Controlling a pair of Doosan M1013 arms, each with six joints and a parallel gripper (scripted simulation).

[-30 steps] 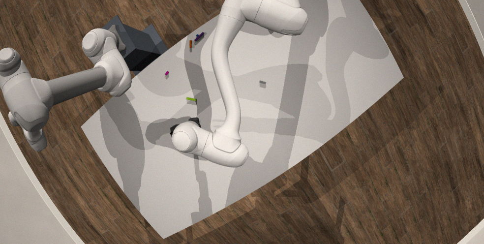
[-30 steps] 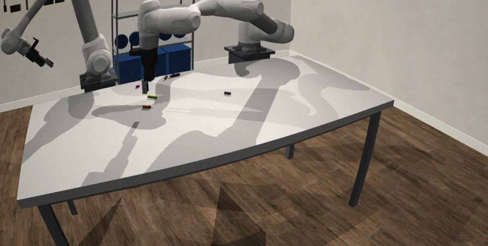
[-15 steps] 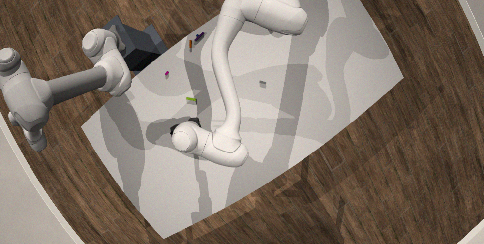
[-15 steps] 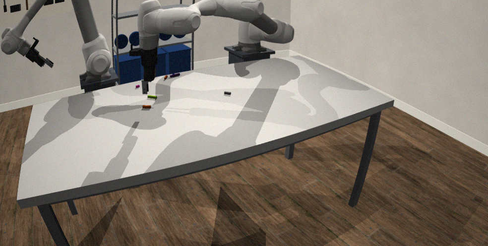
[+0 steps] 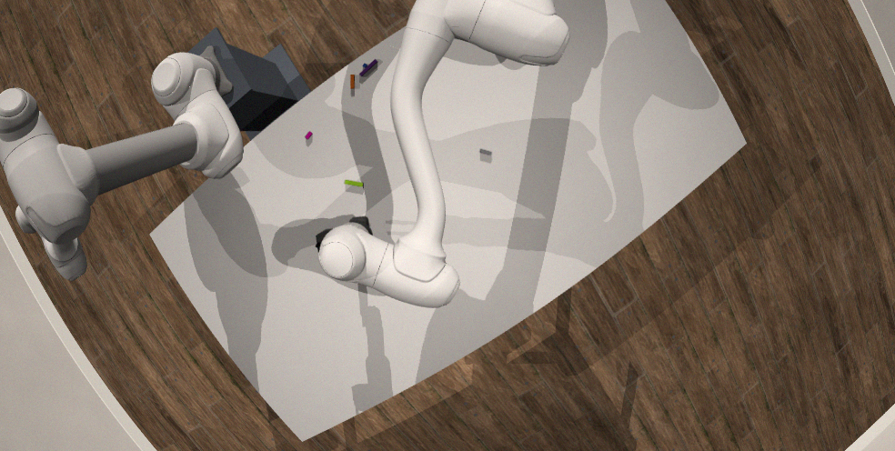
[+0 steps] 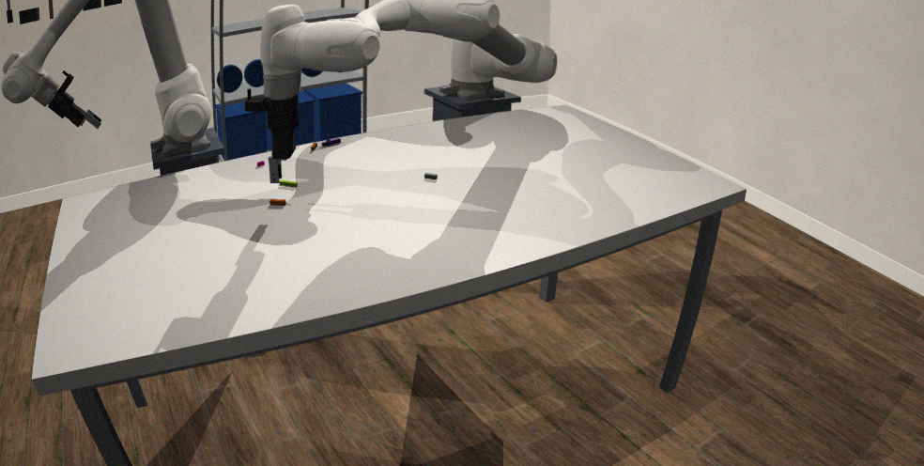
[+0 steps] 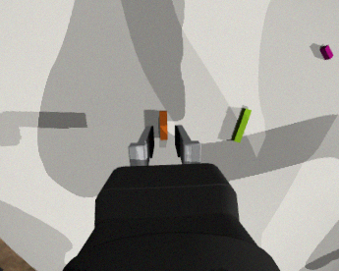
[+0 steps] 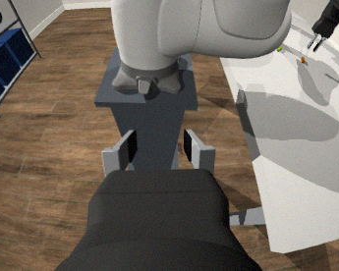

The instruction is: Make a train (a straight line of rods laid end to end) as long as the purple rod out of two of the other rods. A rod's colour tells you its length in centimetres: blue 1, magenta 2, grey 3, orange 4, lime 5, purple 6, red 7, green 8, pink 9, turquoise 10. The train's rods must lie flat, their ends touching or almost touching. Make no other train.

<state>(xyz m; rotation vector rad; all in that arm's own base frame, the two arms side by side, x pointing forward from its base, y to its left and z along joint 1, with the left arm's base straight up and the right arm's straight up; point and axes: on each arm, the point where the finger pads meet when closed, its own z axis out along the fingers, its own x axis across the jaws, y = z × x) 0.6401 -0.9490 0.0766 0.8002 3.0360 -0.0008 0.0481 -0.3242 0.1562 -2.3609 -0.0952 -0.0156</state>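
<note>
My left hand is 28 cm past the magenta rod, 7 cm above it and 3 cm to the right of it. The rest, counted from my left hand: grey rod 39 cm to the left, 7 cm below, 4 cm ahead; then purple rod 34 cm behind, 27 cm to the left, 7 cm below; then lime rod 10 cm behind, 7 cm below, 6 cm to the left.
</note>
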